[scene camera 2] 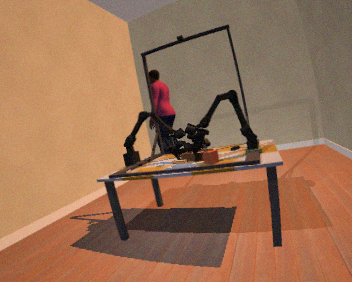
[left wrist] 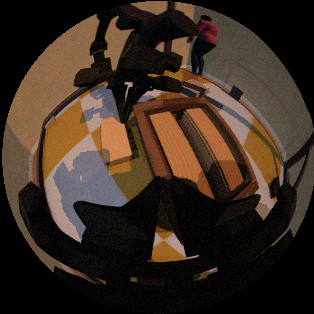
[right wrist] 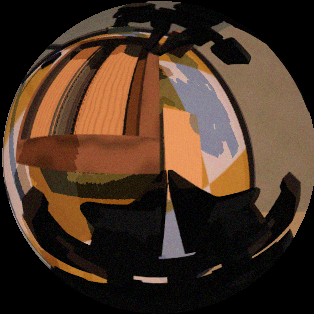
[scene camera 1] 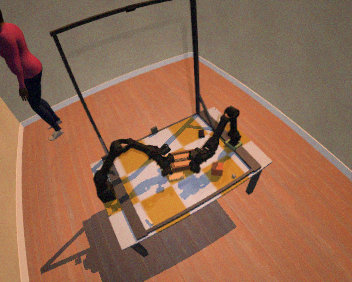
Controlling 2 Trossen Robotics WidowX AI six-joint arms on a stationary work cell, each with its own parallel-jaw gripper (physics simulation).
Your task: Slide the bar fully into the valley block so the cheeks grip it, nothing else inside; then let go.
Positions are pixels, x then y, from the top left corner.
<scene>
my left gripper: part open, touches a valley block [right wrist: 137,150]
my right gripper: grips a tan bar [right wrist: 180,145]
</scene>
